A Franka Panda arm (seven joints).
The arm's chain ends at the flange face. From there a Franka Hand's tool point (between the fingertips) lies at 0.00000 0.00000 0.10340 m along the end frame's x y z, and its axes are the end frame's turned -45 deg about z.
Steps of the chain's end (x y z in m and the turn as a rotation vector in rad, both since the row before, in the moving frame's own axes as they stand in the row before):
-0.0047, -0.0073, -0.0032, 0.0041, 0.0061, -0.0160
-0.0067, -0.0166, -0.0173, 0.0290, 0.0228, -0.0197
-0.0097, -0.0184, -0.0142, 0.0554, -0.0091, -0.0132
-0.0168, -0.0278, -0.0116, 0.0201, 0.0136, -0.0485
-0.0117, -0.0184, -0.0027, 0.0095, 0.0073, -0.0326
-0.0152, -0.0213, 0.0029, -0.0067, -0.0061, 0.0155
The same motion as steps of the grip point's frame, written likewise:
0.0026, -0.0083, -0.0032, -0.0014, 0.0072, -0.0160
0.0108, -0.0170, -0.0174, 0.0044, 0.0366, -0.0197
0.0095, -0.0246, -0.0144, 0.0456, 0.0327, -0.0132
0.0102, -0.0321, -0.0116, 0.0046, 0.0238, -0.0485
0.0060, -0.0215, -0.0027, 0.0016, 0.0119, -0.0326
0.0034, -0.0258, 0.0029, -0.0004, -0.0091, 0.0155

